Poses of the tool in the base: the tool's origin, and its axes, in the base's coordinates. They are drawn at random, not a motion.
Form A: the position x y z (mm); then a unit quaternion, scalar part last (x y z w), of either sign.
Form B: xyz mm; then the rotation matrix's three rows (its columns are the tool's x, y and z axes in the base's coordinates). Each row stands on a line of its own. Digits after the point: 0 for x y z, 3 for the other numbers.
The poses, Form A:
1: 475, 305, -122, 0.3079, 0.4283, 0.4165, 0.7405
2: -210, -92, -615, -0.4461, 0.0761, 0.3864, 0.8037
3: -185, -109, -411, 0.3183, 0.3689, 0.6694, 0.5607
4: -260, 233, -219, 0.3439, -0.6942, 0.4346, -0.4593
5: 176, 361, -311, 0.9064, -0.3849, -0.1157, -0.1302
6: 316, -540, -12, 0.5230, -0.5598, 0.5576, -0.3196
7: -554, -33, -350, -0.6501, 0.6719, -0.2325, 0.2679
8: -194, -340, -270, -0.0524, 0.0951, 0.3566, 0.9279
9: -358, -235, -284, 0.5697, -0.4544, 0.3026, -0.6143
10: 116, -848, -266, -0.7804, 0.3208, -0.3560, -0.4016
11: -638, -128, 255, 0.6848, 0.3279, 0.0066, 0.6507
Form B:
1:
475, 305, -122
0.286, -0.353, 0.891
0.881, 0.463, -0.099
-0.378, 0.813, 0.444

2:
-210, -92, -615
0.690, -0.689, -0.222
0.553, 0.303, 0.776
-0.467, -0.658, 0.590

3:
-185, -109, -411
-0.169, -0.516, 0.840
0.986, -0.099, 0.137
0.012, 0.851, 0.525

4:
-260, 233, -219
-0.342, -0.078, 0.937
-0.877, 0.386, -0.287
-0.339, -0.919, -0.200

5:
176, 361, -311
0.677, -0.728, -0.110
-0.668, -0.670, 0.325
-0.310, -0.147, -0.939

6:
316, -540, -12
-0.249, -0.229, 0.941
-0.942, -0.169, -0.290
0.225, -0.959, -0.174

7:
-554, -33, -350
-0.011, -0.749, 0.662
-0.998, 0.047, 0.036
-0.058, -0.661, -0.748

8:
-194, -340, -270
0.728, -0.672, 0.139
0.652, 0.740, 0.165
-0.214, -0.029, 0.976

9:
-358, -235, -284
0.404, -0.146, 0.903
-0.890, 0.168, 0.425
-0.214, -0.975, -0.062

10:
116, -848, -266
0.541, -0.787, 0.298
-0.215, -0.472, -0.855
0.813, 0.398, -0.424

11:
-638, -128, 255
0.785, 0.441, 0.436
0.458, 0.062, -0.887
-0.418, 0.896, -0.153

